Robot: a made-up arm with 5 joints. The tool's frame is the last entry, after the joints. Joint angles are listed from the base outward.
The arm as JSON. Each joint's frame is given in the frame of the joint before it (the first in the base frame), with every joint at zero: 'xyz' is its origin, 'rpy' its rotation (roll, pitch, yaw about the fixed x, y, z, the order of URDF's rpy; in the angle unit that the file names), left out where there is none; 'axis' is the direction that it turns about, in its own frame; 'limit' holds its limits. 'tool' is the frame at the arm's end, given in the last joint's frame.
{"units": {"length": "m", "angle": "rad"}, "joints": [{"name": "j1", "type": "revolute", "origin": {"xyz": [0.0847, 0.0, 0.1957]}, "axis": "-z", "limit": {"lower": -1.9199, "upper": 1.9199}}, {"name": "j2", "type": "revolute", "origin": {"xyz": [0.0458, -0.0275, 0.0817]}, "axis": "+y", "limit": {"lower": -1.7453, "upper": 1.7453}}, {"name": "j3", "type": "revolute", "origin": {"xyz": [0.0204, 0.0, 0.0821]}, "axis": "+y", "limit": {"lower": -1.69, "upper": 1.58}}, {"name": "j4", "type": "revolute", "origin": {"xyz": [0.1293, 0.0, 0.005]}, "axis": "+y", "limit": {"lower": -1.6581, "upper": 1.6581}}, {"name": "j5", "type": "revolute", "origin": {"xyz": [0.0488, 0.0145, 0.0]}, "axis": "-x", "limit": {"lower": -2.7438, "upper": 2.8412}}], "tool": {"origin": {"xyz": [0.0, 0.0, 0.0], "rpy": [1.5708, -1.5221, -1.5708]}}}
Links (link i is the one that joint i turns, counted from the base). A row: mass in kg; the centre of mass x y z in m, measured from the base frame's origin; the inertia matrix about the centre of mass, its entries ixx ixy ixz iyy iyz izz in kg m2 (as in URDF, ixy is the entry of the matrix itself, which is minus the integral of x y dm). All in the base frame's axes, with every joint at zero. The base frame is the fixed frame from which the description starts. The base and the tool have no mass.
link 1: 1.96; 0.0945 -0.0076 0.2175; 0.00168 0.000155 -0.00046 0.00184 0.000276 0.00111
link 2: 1.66; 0.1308 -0.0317 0.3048; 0.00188 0 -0.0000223 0.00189 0 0.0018
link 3: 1.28; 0.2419 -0.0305 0.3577; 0.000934 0 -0.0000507 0.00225 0 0.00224
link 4: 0.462; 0.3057 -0.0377 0.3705; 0.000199 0 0 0.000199 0 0.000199
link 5: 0.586; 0.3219 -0.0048 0.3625; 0.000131 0 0 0.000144 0 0.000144
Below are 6 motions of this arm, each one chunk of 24 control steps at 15 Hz.
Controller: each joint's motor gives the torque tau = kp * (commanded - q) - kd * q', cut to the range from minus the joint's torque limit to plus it. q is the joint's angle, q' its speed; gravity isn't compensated. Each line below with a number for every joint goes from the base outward.
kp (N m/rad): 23 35 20 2.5 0.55
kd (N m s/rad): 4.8 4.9 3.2 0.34 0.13
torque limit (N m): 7.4 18 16 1.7 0.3
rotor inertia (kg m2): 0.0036 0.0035 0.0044 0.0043 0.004
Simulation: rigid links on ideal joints. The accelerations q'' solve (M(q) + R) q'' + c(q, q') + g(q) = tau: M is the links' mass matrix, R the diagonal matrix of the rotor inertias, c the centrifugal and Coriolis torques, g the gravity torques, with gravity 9.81 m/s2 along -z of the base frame. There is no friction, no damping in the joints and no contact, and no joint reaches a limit. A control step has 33 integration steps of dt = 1/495 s. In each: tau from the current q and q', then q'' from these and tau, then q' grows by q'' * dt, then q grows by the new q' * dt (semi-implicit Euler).
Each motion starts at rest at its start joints. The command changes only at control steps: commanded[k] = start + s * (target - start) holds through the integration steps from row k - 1 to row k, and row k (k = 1, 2, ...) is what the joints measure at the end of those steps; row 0 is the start. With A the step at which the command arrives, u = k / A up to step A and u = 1 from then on. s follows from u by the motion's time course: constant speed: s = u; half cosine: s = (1 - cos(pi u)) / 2; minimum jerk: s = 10 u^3 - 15 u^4 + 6 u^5; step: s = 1 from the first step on.
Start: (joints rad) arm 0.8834 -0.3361 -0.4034 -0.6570 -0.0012
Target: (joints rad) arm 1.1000 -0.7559 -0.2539 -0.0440 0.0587
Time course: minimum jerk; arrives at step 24
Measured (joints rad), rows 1 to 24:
1: 0.8843 -0.3258 -0.3783 -0.6601 -0.0019
2: 0.8842 -0.3108 -0.3516 -0.6460 0.0024
3: 0.8846 -0.3013 -0.3313 -0.6296 0.0087
4: 0.8860 -0.2983 -0.3165 -0.6134 0.0148
5: 0.8889 -0.3011 -0.3052 -0.5957 0.0202
6: 0.8932 -0.3095 -0.2959 -0.5750 0.0250
7: 0.8993 -0.3229 -0.2875 -0.5499 0.0295
8: 0.9072 -0.3410 -0.2792 -0.5200 0.0340
9: 0.9169 -0.3635 -0.2707 -0.4852 0.0385
10: 0.9282 -0.3897 -0.2619 -0.4459 0.0434
11: 0.9409 -0.4191 -0.2528 -0.4027 0.0485
12: 0.9549 -0.4509 -0.2434 -0.3566 0.0538
13: 0.9697 -0.4843 -0.2338 -0.3087 0.0594
14: 0.9850 -0.5184 -0.2243 -0.2603 0.0651
15: 1.0003 -0.5522 -0.2151 -0.2126 0.0709
16: 1.0154 -0.5849 -0.2065 -0.1668 0.0765
17: 1.0298 -0.6155 -0.1985 -0.1241 0.0820
18: 1.0431 -0.6435 -0.1914 -0.0856 0.0871
19: 1.0552 -0.6680 -0.1853 -0.0521 0.0918
20: 1.0656 -0.6886 -0.1804 -0.0241 0.0960
21: 1.0743 -0.7052 -0.1765 -0.0019 0.0996
22: 1.0812 -0.7177 -0.1737 0.0146 0.1026
23: 1.0865 -0.7265 -0.1718 0.0259 0.1050
24: 1.0904 -0.7323 -0.1706 0.0331 0.1069

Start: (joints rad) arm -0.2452 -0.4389 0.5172 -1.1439 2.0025
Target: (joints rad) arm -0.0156 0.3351 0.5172 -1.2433 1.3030
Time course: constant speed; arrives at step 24
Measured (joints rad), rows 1 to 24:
1: -0.2422 -0.4097 0.5534 -1.1327 1.9960
2: -0.2381 -0.3707 0.5882 -1.1025 1.9777
3: -0.2325 -0.3334 0.6110 -1.0808 1.9540
4: -0.2257 -0.2978 0.6252 -1.0676 1.9281
5: -0.2181 -0.2630 0.6337 -1.0602 1.9012
6: -0.2099 -0.2289 0.6386 -1.0563 1.8739
7: -0.2012 -0.1949 0.6411 -1.0546 1.8462
8: -0.1923 -0.1612 0.6422 -1.0543 1.8183
9: -0.1833 -0.1275 0.6423 -1.0549 1.7904
10: -0.1740 -0.0939 0.6417 -1.0560 1.7625
11: -0.1647 -0.0604 0.6407 -1.0576 1.7347
12: -0.1553 -0.0269 0.6394 -1.0594 1.7069
13: -0.1458 0.0065 0.6378 -1.0615 1.6791
14: -0.1363 0.0398 0.6361 -1.0638 1.6515
15: -0.1268 0.0731 0.6341 -1.0663 1.6239
16: -0.1173 0.1063 0.6321 -1.0689 1.5965
17: -0.1077 0.1394 0.6299 -1.0717 1.5691
18: -0.0982 0.1725 0.6276 -1.0746 1.5418
19: -0.0886 0.2054 0.6252 -1.0777 1.5145
20: -0.0791 0.2383 0.6227 -1.0809 1.4874
21: -0.0695 0.2712 0.6201 -1.0842 1.4603
22: -0.0599 0.3039 0.6175 -1.0876 1.4333
23: -0.0504 0.3366 0.6148 -1.0912 1.4063
24: -0.0408 0.3692 0.6120 -1.0948 1.3793

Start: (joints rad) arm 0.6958 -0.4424 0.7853 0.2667 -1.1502
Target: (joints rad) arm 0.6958 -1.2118 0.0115 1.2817 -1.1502
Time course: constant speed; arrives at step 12
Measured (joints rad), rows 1 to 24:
1: 0.6956 -0.4462 0.8041 0.3337 -1.1449
2: 0.6956 -0.4684 0.8046 0.4319 -1.1342
3: 0.6956 -0.5082 0.7811 0.5205 -1.1259
4: 0.6956 -0.5588 0.7423 0.6033 -1.1206
5: 0.6954 -0.6158 0.6943 0.6850 -1.1173
6: 0.6953 -0.6768 0.6404 0.7674 -1.1151
7: 0.6953 -0.7407 0.5824 0.8511 -1.1134
8: 0.6952 -0.8067 0.5211 0.9358 -1.1119
9: 0.6952 -0.8744 0.4572 1.0212 -1.1106
10: 0.6951 -0.9435 0.3907 1.1071 -1.1092
11: 0.6951 -1.0139 0.3218 1.1933 -1.1079
12: 0.6952 -1.0856 0.2506 1.2796 -1.1066
13: 0.6961 -1.1373 0.1953 1.3351 -1.1051
14: 0.6965 -1.1709 0.1578 1.3696 -1.1034
15: 0.6967 -1.1926 0.1323 1.3911 -1.1017
16: 0.6967 -1.2065 0.1151 1.4044 -1.1001
17: 0.6966 -1.2155 0.1033 1.4125 -1.0989
18: 0.6965 -1.2212 0.0953 1.4175 -1.0979
19: 0.6964 -1.2249 0.0899 1.4205 -1.0971
20: 0.6963 -1.2273 0.0861 1.4224 -1.0964
21: 0.6962 -1.2289 0.0836 1.4235 -1.0960
22: 0.6961 -1.2299 0.0819 1.4242 -1.0956
23: 0.6960 -1.2305 0.0807 1.4247 -1.0953
24: 0.6960 -1.2309 0.0799 1.4250 -1.0951

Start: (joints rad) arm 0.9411 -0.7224 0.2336 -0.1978 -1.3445
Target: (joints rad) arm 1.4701 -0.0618 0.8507 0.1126 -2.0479
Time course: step
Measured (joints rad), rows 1 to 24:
1: 1.0723 -0.4996 0.4126 -0.1676 -1.4577
2: 1.1776 -0.2826 0.6270 0.0365 -1.6042
3: 1.2613 -0.1545 0.7674 0.1650 -1.7233
4: 1.3231 -0.0851 0.8464 0.2160 -1.8155
5: 1.3665 -0.0475 0.8887 0.2280 -1.8839
6: 1.3969 -0.0268 0.9111 0.2254 -1.9332
7: 1.4183 -0.0152 0.9229 0.2191 -1.9684
8: 1.4334 -0.0086 0.9292 0.2131 -1.9935
9: 1.4441 -0.0048 0.9325 0.2085 -2.0115
10: 1.4516 -0.0027 0.9342 0.2052 -2.0243
11: 1.4570 -0.0014 0.9351 0.2031 -2.0335
12: 1.4608 -0.0007 0.9356 0.2017 -2.0401
13: 1.4635 -0.0003 0.9358 0.2008 -2.0449
14: 1.4654 0.0000 0.9359 0.2003 -2.0483
15: 1.4668 0.0002 0.9360 0.1999 -2.0507
16: 1.4677 0.0003 0.9360 0.1997 -2.0525
17: 1.4684 0.0003 0.9360 0.1996 -2.0537
18: 1.4689 0.0003 0.9360 0.1995 -2.0547
19: 1.4692 0.0004 0.9360 0.1995 -2.0553
20: 1.4695 0.0004 0.9360 0.1995 -2.0558
21: 1.4697 0.0004 0.9360 0.1994 -2.0561
22: 1.4698 0.0004 0.9360 0.1994 -2.0564
23: 1.4699 0.0004 0.9360 0.1994 -2.0565
24: 1.4699 0.0004 0.9360 0.1994 -2.0567

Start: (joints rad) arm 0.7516 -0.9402 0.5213 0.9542 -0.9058
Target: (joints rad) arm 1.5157 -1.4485 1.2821 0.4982 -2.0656
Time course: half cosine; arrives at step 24
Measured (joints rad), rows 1 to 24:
1: 0.7529 -0.9336 0.5598 0.9896 -0.8995
2: 0.7557 -0.9265 0.5987 1.0276 -0.8902
3: 0.7622 -0.9263 0.6294 1.0440 -0.8880
4: 0.7730 -0.9322 0.6565 1.0458 -0.8951
5: 0.7884 -0.9432 0.6835 1.0387 -0.9116
6: 0.8087 -0.9586 0.7123 1.0260 -0.9368
7: 0.8338 -0.9780 0.7440 1.0093 -0.9705
8: 0.8635 -1.0009 0.7791 0.9896 -1.0120
9: 0.8974 -1.0268 0.8176 0.9674 -1.0607
10: 0.9350 -1.0552 0.8592 0.9433 -1.1160
11: 0.9759 -1.0855 0.9035 0.9177 -1.1770
12: 1.0192 -1.1174 0.9498 0.8909 -1.2427
13: 1.0644 -1.1501 0.9975 0.8636 -1.3122
14: 1.1108 -1.1832 1.0457 0.8360 -1.3843
15: 1.1574 -1.2160 1.0938 0.8087 -1.4578
16: 1.2036 -1.2480 1.1408 0.7820 -1.5315
17: 1.2485 -1.2787 1.1861 0.7566 -1.6043
18: 1.2915 -1.3075 1.2288 0.7327 -1.6748
19: 1.3317 -1.3340 1.2683 0.7108 -1.7419
20: 1.3685 -1.3576 1.3038 0.6913 -1.8043
21: 1.4013 -1.3780 1.3348 0.6745 -1.8611
22: 1.4295 -1.3949 1.3607 0.6606 -1.9112
23: 1.4527 -1.4079 1.3811 0.6501 -1.9537
24: 1.4704 -1.4169 1.3957 0.6430 -1.9878

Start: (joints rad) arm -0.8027 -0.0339 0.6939 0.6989 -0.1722
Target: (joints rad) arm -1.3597 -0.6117 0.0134 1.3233 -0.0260
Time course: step
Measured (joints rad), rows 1 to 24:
1: -0.9282 -0.2048 0.5307 0.9601 -0.1386
2: -1.0554 -0.3402 0.3787 1.1079 -0.1094
3: -1.1452 -0.4252 0.2872 1.2117 -0.0831
4: -1.2077 -0.4780 0.2316 1.2842 -0.0588
5: -1.2516 -0.5109 0.1971 1.3315 -0.0384
6: -1.2826 -0.5315 0.1752 1.3611 -0.0226
7: -1.3046 -0.5444 0.1612 1.3793 -0.0107
8: -1.3203 -0.5524 0.1522 1.3904 -0.0019
9: -1.3315 -0.5575 0.1464 1.3971 0.0046
10: -1.3395 -0.5607 0.1426 1.4012 0.0093
11: -1.3453 -0.5627 0.1402 1.4037 0.0127
12: -1.3494 -0.5639 0.1386 1.4052 0.0152
13: -1.3523 -0.5647 0.1376 1.4061 0.0170
14: -1.3544 -0.5652 0.1369 1.4067 0.0183
15: -1.3559 -0.5655 0.1365 1.4071 0.0192
16: -1.3570 -0.5657 0.1362 1.4073 0.0199
17: -1.3578 -0.5658 0.1360 1.4074 0.0204
18: -1.3583 -0.5659 0.1359 1.4075 0.0208
19: -1.3587 -0.5660 0.1358 1.4076 0.0210
20: -1.3590 -0.5660 0.1358 1.4076 0.0212
21: -1.3592 -0.5660 0.1357 1.4076 0.0213
22: -1.3593 -0.5660 0.1357 1.4076 0.0214
23: -1.3594 -0.5660 0.1357 1.4076 0.0215
24: -1.3595 -0.5660 0.1357 1.4076 0.0215

